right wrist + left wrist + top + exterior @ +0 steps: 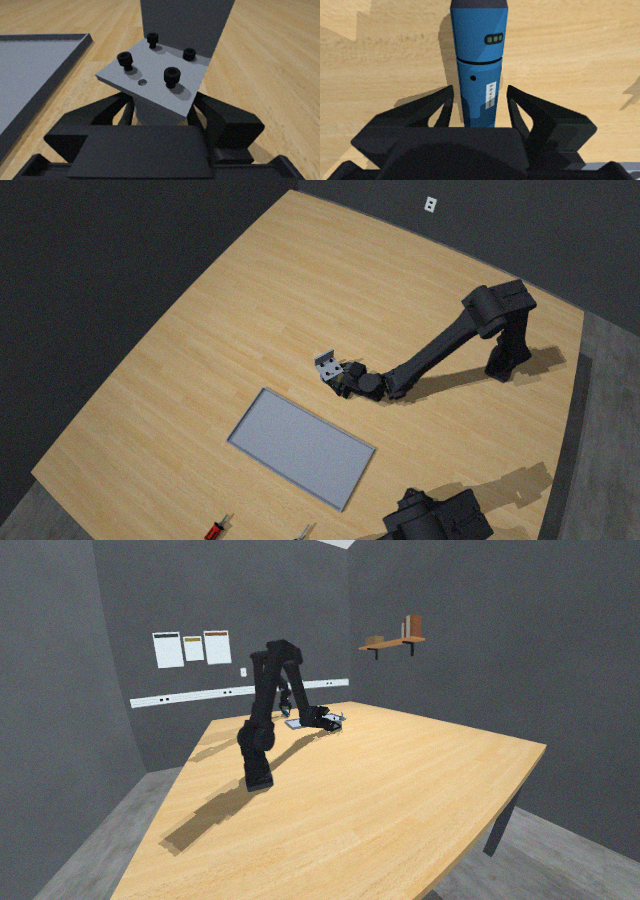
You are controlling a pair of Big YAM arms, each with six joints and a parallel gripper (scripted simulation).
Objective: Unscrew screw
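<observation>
The joint module is 1 cm above my right hand. The rest, counted from my right hand: grey bracket 5 cm above; grey tray 8 cm behind, 25 cm to the left, 2 cm below.
</observation>
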